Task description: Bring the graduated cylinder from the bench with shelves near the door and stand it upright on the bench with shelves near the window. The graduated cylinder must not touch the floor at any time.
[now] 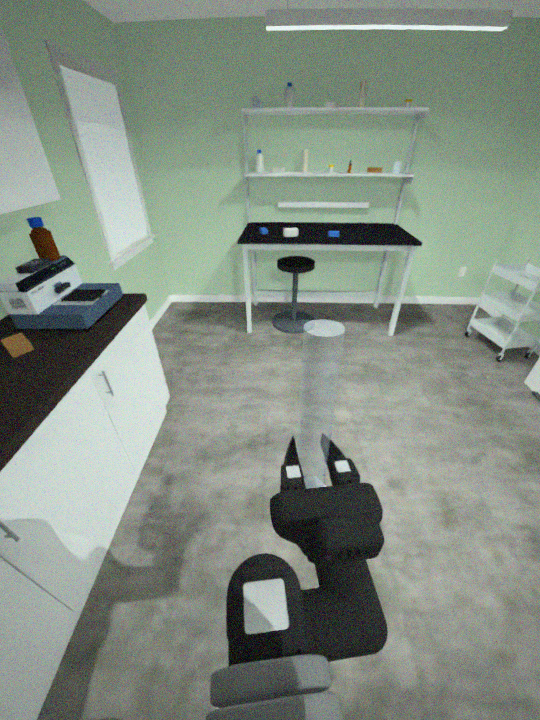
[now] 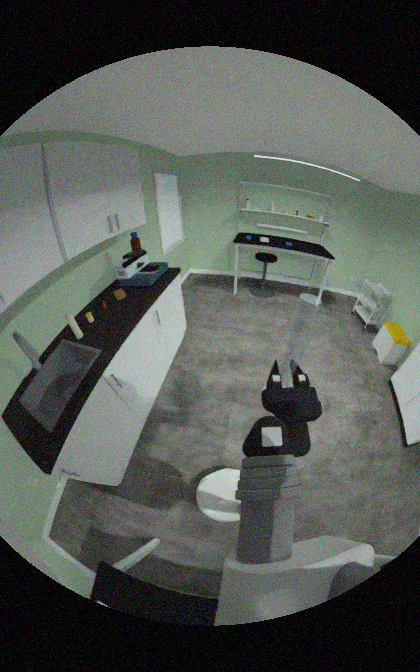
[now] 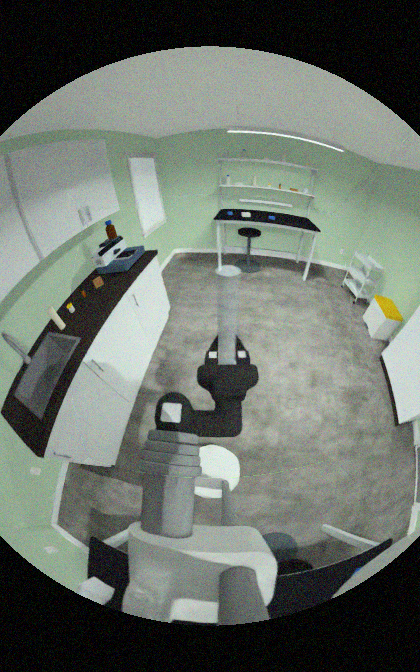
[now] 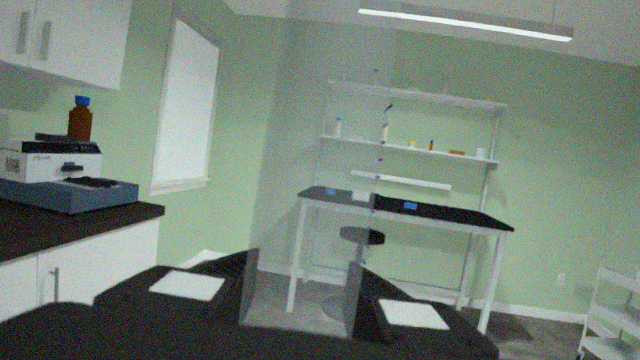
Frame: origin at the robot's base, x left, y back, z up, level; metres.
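Seen in the pictures: gripper, fingertip midpoint: [image 1: 307, 439] [image 4: 301, 278].
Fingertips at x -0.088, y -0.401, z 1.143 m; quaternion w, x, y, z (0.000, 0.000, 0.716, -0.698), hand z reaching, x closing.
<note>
Pixels of each thing's top centre, then the offset from my fingertips to it. "spot": a spot on its surface instead. Level surfaces: height alone.
- clear graduated cylinder at its top centre: [image 1: 326, 331] dz +0.215, dx +0.000, dy +0.030 m
- bench with shelves, surface height: dz -0.256 m
- dark counter at its surface level: dz -0.260 m
- brown bottle at a spot on its surface: [image 1: 44, 243] spot: dz +0.049, dx +0.957, dy -1.174 m
The clear graduated cylinder [image 1: 319, 383] [image 2: 300, 325] [image 3: 228, 310] [image 4: 310, 125] is held upright, or nearly so, above the floor. My gripper [image 1: 312, 446] [image 2: 285, 369] [image 3: 227, 346] [image 4: 301, 278] is shut on its lower part, with one finger on each side. The bench with shelves [image 1: 372, 232] [image 2: 312, 250] [image 3: 295, 221] [image 4: 450, 215] stands across the room against the far wall, well beyond the cylinder. A window [image 1: 104, 157] [image 4: 185, 110] is in the wall to its left. Two blue things and a white thing lie on the black bench top.
A dark counter [image 1: 58, 372] over white cabinets runs along the left, carrying a white and blue device [image 1: 40, 284] and a brown bottle [image 1: 44, 243]. A stool [image 1: 295, 264] stands at the bench. A white cart [image 1: 514, 274] and a yellow-topped box [image 2: 392, 347] stand at the right.
</note>
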